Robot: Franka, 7 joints.
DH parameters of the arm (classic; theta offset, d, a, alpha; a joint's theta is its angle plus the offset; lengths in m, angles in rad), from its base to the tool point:
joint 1: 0 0.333 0 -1.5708
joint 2: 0 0 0 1.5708
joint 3: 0 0.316 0.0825 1.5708
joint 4: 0 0 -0.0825 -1.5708
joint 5: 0 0.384 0 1.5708
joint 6: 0 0 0.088 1.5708
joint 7: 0 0.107 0 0
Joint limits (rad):
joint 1: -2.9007..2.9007
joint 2: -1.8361..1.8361
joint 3: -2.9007..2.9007
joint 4: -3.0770..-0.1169
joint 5: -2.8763..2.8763
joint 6: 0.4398..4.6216
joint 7: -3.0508..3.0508
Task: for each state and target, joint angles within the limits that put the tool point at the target. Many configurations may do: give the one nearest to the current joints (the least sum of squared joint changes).
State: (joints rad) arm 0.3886 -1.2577 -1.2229 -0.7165 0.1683 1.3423 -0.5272
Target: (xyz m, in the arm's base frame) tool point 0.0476 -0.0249 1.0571
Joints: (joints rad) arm 0.4937 -0.6221 -0.2125 -0.8859 0.4154 1.3192 -0.5272
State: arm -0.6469 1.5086 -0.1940 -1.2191 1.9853 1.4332 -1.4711
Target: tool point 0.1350 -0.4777 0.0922
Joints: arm -0.9154 0.9328 -0.6513 -2.0103 1.6263 1.0063 -1.4711
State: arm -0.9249 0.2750 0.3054 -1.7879 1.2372 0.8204 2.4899
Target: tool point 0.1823 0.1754 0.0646
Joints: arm -0.3185 1.1378 0.3276 -2.4888 1.0621 1.1267 2.4899
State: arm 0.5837 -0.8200 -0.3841 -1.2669 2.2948 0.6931 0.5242
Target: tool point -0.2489 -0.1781 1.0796
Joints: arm 0.5287 -0.7941 -0.3249 -0.8768 2.4865 1.3581 0.5242
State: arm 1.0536 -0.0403 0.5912 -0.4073 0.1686 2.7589 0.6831
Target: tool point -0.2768 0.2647 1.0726
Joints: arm 1.2564 -0.1580 0.8950 -0.9412 0.1605 2.5859 0.6831
